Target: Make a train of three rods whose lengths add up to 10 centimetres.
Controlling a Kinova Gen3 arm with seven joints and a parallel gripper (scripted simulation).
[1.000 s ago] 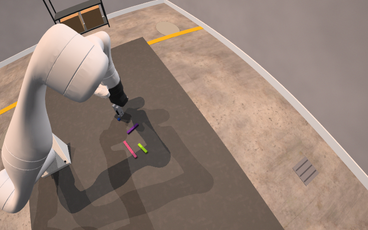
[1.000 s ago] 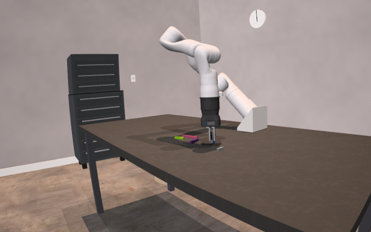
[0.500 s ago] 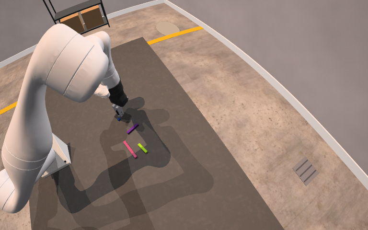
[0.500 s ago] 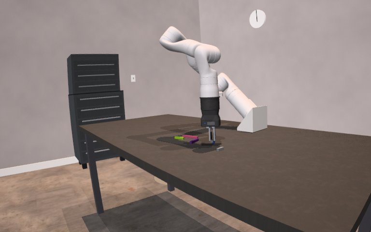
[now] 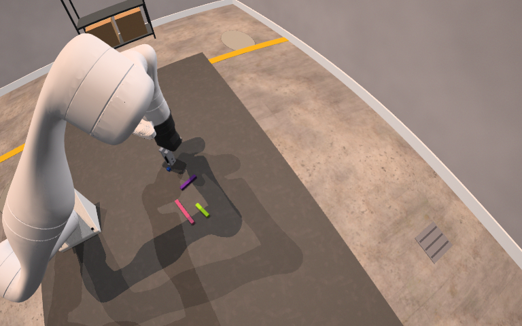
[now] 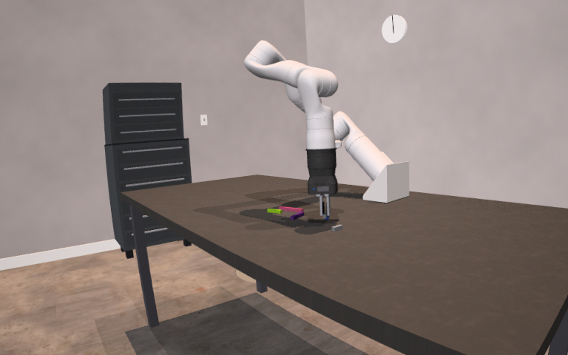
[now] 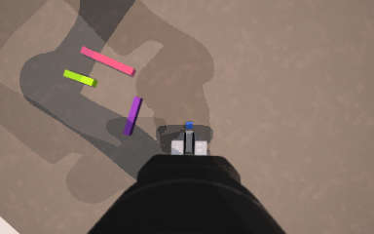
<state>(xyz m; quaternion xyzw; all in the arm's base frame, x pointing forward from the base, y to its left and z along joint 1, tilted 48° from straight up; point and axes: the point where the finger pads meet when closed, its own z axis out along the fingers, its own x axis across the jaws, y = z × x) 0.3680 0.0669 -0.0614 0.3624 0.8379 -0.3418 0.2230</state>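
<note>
The blue rod is 20 mm behind my hand, 10 mm to the right of it and 30 mm below it. From my hand the other things lie so: lime rod (40 mm ahead, 190 mm to the right, 30 mm below); then purple rod (30 mm ahead, 90 mm to the right, 30 mm below); then pink rod (10 mm behind, 180 mm to the right, 30 mm below).
</note>
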